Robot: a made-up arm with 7 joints.
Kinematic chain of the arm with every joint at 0, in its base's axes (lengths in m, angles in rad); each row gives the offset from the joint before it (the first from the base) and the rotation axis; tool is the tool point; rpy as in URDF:
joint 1: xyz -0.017 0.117 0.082 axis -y
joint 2: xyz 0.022 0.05 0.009 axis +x
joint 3: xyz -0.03 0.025 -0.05 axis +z
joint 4: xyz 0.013 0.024 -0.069 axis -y
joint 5: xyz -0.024 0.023 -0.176 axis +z
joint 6: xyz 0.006 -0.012 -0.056 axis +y
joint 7: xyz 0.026 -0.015 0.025 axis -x
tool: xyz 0.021 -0.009 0.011 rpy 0 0 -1.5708
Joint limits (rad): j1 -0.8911..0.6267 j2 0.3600..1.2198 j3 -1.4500..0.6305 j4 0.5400..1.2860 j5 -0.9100..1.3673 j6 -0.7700..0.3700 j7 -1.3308..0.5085
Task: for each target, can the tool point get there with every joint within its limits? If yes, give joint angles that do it. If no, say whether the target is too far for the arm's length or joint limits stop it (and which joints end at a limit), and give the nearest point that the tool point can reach.
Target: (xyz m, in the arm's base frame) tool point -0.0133 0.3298 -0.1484
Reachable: yes | joints -0.7454 0.5365 0.1946 0.9553 -0.4423 -0.3806 -1.0632
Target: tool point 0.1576 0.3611 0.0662
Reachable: yes | joints 0.3294 0.9482 0.1280 1.1477 -0.4573 -0.5138 -0.0489
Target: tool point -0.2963 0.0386 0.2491
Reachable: no: joint limits stop it (at a limit: joint 1, joint 2, joint 3, joint 4) | nearest point -0.1969 0.0514 -0.0591 | short by 0.324 m
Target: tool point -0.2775 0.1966 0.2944
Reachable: no: joint limits stop it (at a limit: joint 1, joint 2, joint 3, joint 4) | nearest point -0.0273 0.3860 0.2774 | short by 0.314 m
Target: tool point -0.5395 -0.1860 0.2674
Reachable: no: too far | nearest point -0.2091 0.0457 -0.0676 | short by 0.524 m
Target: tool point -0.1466 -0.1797 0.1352
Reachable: no: joint limits stop it (at a limit: joint 1, joint 2, joint 3, joint 4, joint 6) | nearest point -0.1600 0.0228 -0.0657 | short by 0.286 m
